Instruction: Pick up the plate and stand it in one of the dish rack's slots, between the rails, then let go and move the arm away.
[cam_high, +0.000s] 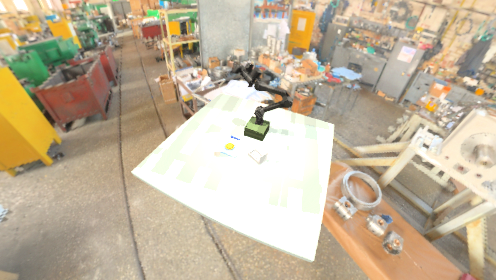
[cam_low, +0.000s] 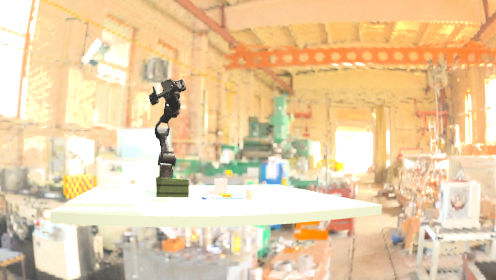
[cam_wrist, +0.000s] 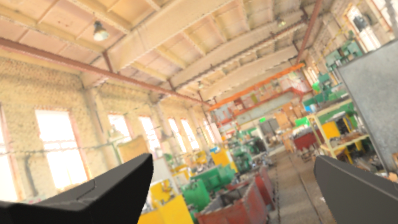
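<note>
My gripper tip is 53 cm above the yellow plate, 35 cm short of it and 7 cm to the right of it. Round my gripper tip: pale cylinder 52 cm below, 45 cm ahead, 1 cm to the left; then light blue mat 54 cm below, 35 cm ahead, 9 cm to the left; then blue spoon 54 cm below, 23 cm ahead, 6 cm to the left.
</note>
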